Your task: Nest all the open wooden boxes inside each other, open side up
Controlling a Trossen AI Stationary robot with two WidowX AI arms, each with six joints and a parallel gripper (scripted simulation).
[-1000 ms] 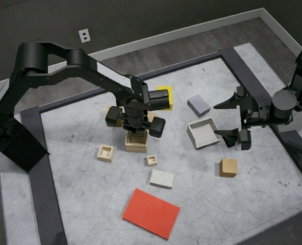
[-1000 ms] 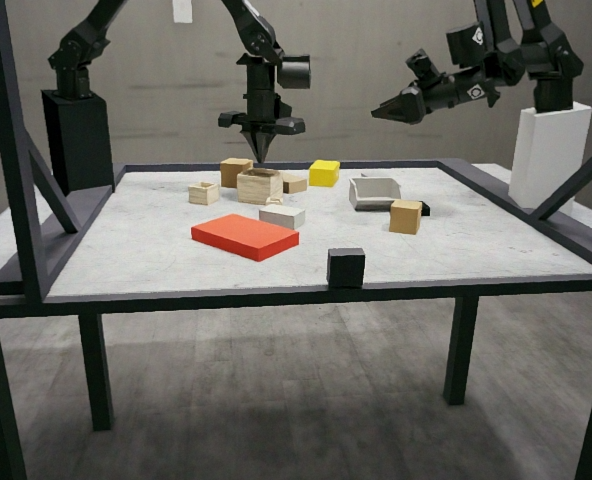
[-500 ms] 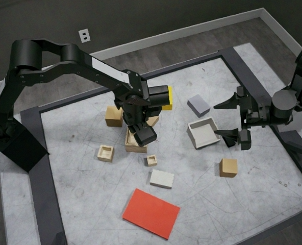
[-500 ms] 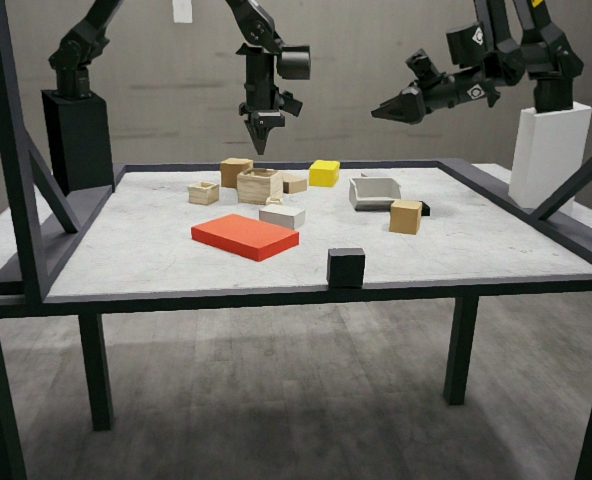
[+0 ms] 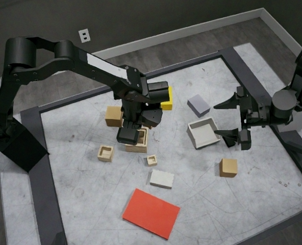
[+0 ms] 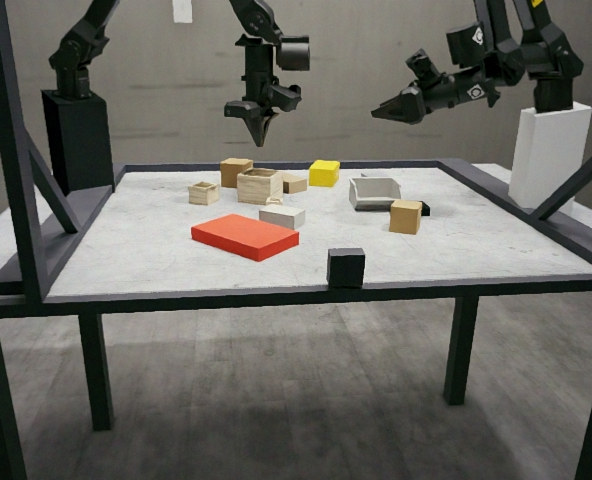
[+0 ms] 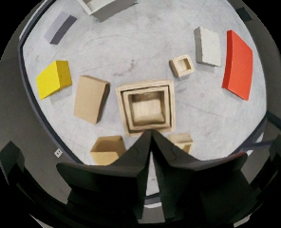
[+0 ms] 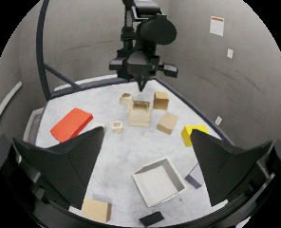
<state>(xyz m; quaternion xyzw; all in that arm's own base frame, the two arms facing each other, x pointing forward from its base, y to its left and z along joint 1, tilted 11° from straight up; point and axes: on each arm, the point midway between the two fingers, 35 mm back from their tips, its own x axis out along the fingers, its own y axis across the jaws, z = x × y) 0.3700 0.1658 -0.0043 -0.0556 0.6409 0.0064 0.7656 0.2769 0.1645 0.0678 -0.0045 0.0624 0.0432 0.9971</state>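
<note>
The white tray is 5 cm ahead of my right hand, 2 cm to the left of it and 19 cm below it. Also, from my right hand: black block: 2 cm ahead, 7 cm to the right, 21 cm below; grey block: 18 cm ahead, 1 cm to the left, 20 cm below; white block: 9 cm behind, 20 cm to the left, 20 cm below.
</note>
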